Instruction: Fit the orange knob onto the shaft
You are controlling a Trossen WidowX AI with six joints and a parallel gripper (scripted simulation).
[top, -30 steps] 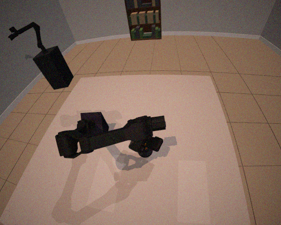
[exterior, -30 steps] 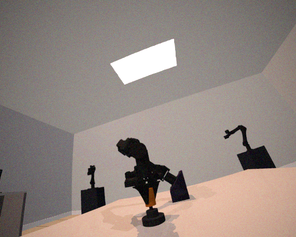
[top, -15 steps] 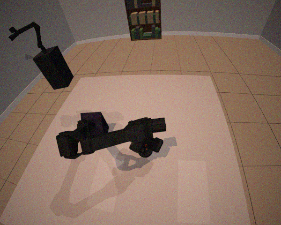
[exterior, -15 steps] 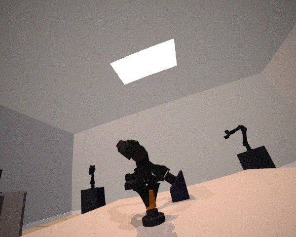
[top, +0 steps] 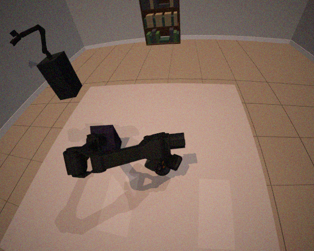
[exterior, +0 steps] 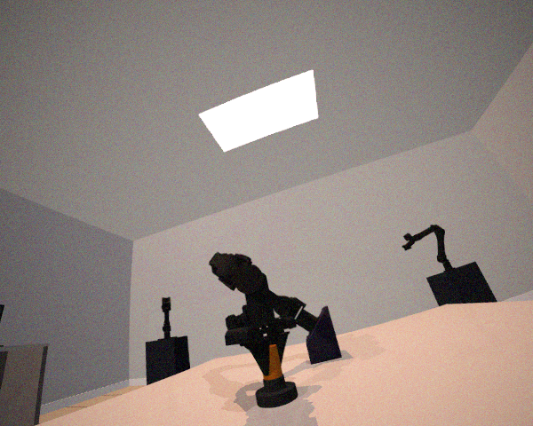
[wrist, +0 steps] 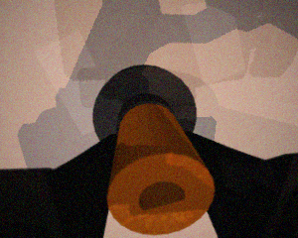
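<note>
The orange knob lies 2 cm above my gripper tip. From my gripper tip the other things lie so: round pedestal (2 cm below).
</note>
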